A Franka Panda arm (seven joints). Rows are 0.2 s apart.
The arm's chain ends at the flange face. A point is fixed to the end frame.
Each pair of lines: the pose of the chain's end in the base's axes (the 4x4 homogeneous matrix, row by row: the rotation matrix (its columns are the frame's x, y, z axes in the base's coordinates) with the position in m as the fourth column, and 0 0 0 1 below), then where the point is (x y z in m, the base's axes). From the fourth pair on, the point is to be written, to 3 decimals.
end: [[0.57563 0.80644 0.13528 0.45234], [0.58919 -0.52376 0.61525 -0.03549], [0.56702 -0.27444 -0.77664 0.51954], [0 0 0 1]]
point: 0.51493 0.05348 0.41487
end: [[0.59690 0.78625 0.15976 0.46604], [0.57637 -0.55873 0.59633 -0.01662], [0.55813 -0.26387 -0.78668 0.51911], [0 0 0 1]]
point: 0.53213 0.06811 0.41307
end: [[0.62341 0.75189 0.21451 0.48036], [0.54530 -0.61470 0.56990 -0.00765], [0.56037 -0.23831 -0.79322 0.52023], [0 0 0 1]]
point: 0.55401 0.07053 0.41415
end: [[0.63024 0.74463 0.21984 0.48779], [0.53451 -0.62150 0.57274 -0.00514], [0.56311 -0.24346 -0.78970 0.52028], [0 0 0 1]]
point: 0.562 0.073 0.415
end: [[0.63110 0.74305 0.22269 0.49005], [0.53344 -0.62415 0.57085 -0.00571], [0.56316 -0.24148 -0.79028 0.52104], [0 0 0 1]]
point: 0.565 0.072 0.415
